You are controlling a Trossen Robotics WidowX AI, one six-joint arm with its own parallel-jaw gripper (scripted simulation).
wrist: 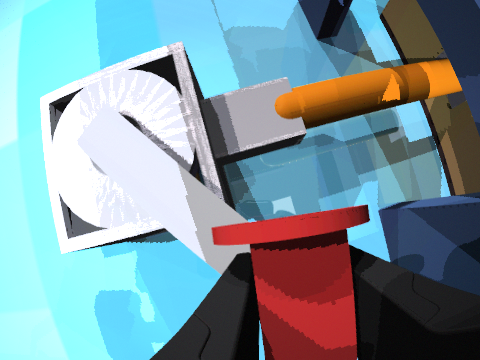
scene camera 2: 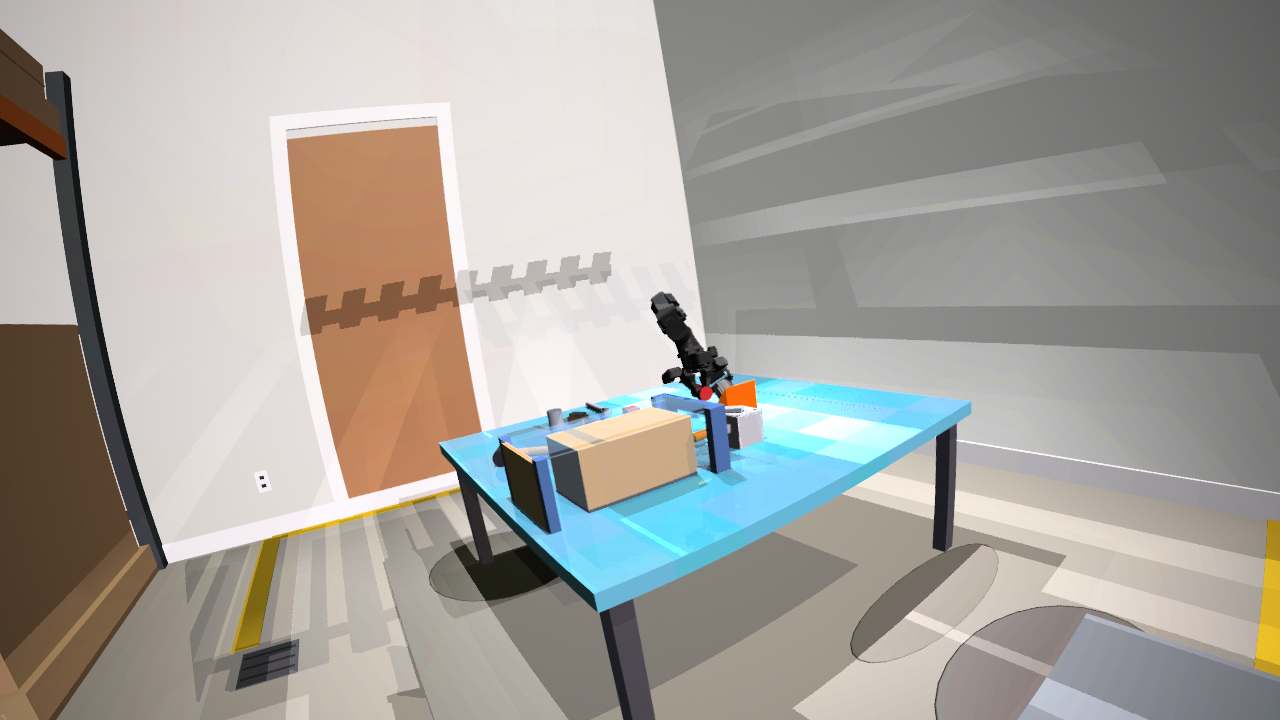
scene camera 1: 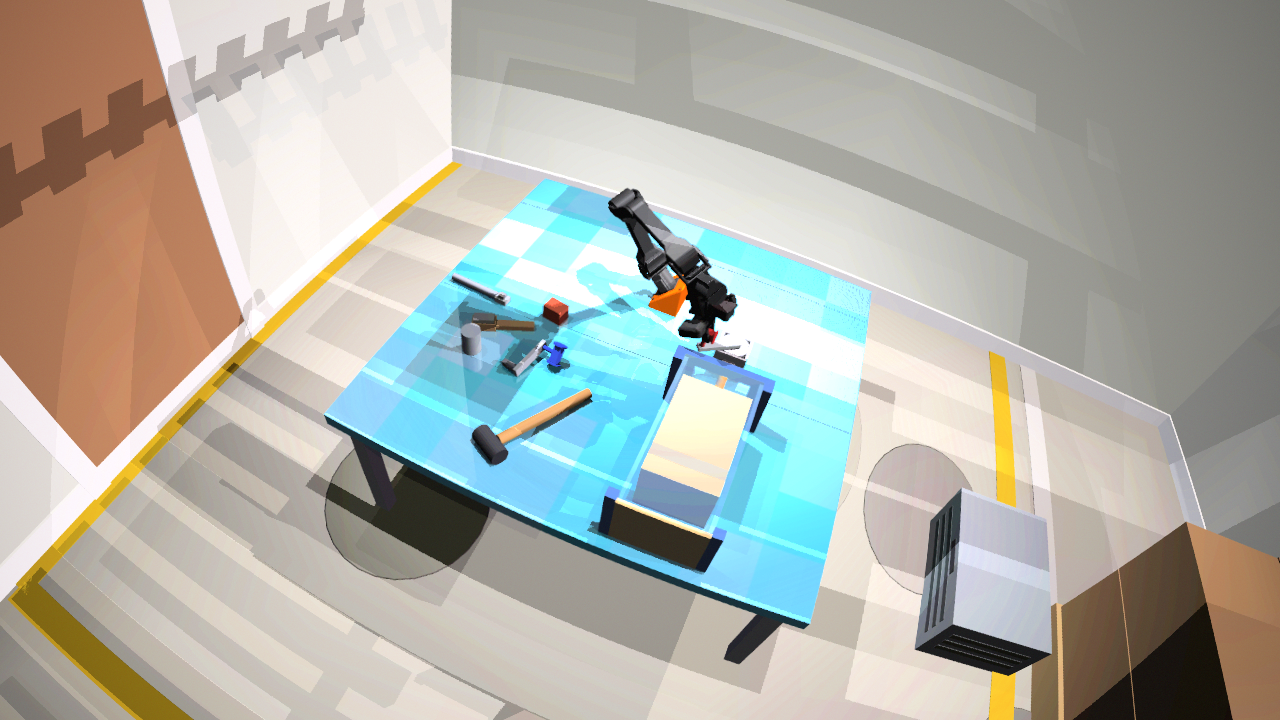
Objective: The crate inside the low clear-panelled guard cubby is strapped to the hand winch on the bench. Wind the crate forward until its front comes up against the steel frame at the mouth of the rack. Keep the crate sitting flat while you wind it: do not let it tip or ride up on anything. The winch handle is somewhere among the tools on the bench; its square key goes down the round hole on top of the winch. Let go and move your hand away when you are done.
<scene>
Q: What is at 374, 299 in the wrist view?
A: My gripper.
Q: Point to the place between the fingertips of my gripper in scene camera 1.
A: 709, 339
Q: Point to a clear-panelled cubby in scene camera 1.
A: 670, 503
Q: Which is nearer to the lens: the brush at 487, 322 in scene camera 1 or the mallet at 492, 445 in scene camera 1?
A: The mallet.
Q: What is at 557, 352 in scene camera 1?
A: A blue-ended crank.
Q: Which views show my gripper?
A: The wrist view, scene camera 2 and scene camera 1: all of them.
</scene>
